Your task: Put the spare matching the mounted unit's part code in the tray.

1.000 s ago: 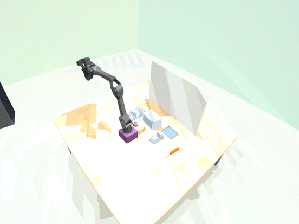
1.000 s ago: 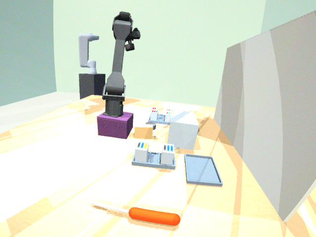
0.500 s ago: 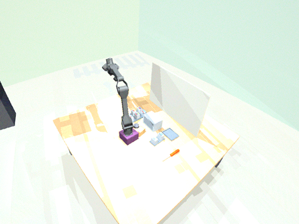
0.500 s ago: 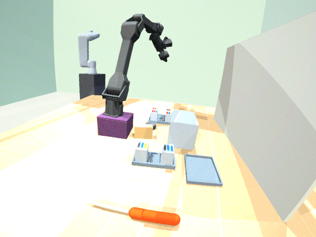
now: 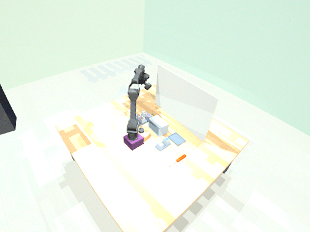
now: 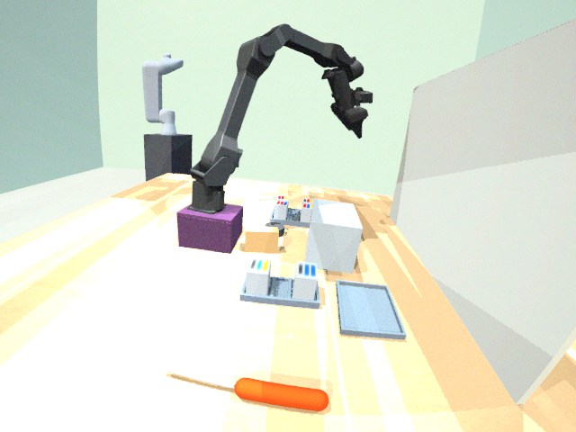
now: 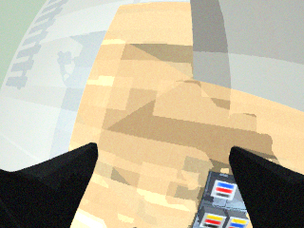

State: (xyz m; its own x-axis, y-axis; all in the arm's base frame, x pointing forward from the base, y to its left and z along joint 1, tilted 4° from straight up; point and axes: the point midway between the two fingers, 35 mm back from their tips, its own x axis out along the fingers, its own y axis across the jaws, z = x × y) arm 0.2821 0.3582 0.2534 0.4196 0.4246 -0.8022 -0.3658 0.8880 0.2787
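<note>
Right now my gripper tip is 4 cm past the spare block, 11 cm to the left of it and 23 cm above it. Also, from my gripper tip: tall panel 22 cm ahead, 31 cm to the right, 4 cm below; then mounted unit 3 cm behind, 32 cm to the right, 22 cm below; then tan block 17 cm behind, 38 cm to the right, 24 cm below.
</note>
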